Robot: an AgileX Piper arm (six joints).
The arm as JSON. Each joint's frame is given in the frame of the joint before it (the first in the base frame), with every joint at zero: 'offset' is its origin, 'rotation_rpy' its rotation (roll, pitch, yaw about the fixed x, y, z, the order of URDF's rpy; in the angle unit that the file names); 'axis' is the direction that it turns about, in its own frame. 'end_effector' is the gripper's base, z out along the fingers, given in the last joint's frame.
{
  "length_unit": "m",
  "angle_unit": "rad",
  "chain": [
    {
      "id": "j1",
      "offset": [
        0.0,
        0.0,
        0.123
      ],
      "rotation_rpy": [
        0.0,
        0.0,
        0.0
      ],
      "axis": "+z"
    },
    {
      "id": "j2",
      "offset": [
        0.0,
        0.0,
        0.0
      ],
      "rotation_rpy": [
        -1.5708,
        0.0,
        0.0
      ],
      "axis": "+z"
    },
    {
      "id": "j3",
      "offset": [
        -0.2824,
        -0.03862,
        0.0
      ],
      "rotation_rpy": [
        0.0,
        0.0,
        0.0
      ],
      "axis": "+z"
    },
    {
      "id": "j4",
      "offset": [
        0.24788,
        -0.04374,
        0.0
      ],
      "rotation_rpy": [
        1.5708,
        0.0,
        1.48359
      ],
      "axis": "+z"
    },
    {
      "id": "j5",
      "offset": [
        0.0,
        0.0,
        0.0
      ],
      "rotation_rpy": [
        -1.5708,
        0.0,
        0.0
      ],
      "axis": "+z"
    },
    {
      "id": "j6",
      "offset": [
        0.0,
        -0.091,
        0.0
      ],
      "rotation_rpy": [
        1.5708,
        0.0,
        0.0
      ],
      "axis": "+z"
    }
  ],
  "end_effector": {
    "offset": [
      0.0,
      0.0,
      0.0
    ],
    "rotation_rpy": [
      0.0,
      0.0,
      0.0
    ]
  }
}
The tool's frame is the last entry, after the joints.
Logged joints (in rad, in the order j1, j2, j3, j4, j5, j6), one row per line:
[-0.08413, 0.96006, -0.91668, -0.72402, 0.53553, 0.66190]
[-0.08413, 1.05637, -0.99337, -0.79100, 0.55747, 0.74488]
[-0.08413, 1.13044, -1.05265, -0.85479, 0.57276, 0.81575]
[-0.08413, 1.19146, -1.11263, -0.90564, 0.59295, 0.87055]
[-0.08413, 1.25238, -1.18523, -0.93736, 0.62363, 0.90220]
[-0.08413, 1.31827, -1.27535, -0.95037, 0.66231, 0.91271]
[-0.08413, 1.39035, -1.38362, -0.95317, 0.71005, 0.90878]
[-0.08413, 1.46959, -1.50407, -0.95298, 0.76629, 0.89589]
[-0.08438, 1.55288, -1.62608, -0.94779, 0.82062, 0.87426]
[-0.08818, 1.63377, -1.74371, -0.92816, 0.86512, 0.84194]
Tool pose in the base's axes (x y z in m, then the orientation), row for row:
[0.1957, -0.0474, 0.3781, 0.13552, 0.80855, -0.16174, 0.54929]
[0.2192, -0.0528, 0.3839, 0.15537, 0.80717, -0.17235, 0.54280]
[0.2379, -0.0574, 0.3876, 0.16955, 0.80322, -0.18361, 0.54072]
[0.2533, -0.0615, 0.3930, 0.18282, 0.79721, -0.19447, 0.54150]
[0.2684, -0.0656, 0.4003, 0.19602, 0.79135, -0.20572, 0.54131]
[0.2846, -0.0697, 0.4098, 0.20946, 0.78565, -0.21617, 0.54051]
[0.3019, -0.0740, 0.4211, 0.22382, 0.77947, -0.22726, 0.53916]
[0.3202, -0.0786, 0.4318, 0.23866, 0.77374, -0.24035, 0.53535]
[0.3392, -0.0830, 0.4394, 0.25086, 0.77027, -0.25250, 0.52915]
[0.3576, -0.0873, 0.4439, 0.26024, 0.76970, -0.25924, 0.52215]
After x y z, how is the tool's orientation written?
As a quaternion, x y z w.
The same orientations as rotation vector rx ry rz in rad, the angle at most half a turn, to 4 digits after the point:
[0.3209, 1.9144, -0.3830]
[0.3689, 1.9164, -0.4092]
[0.4029, 1.9087, -0.4363]
[0.4343, 1.8938, -0.4620]
[0.4657, 1.8801, -0.4887]
[0.4978, 1.8672, -0.5137]
[0.5322, 1.8535, -0.5404]
[0.5684, 1.8429, -0.5725]
[0.5991, 1.8395, -0.6030]
[0.6234, 1.8437, -0.6210]

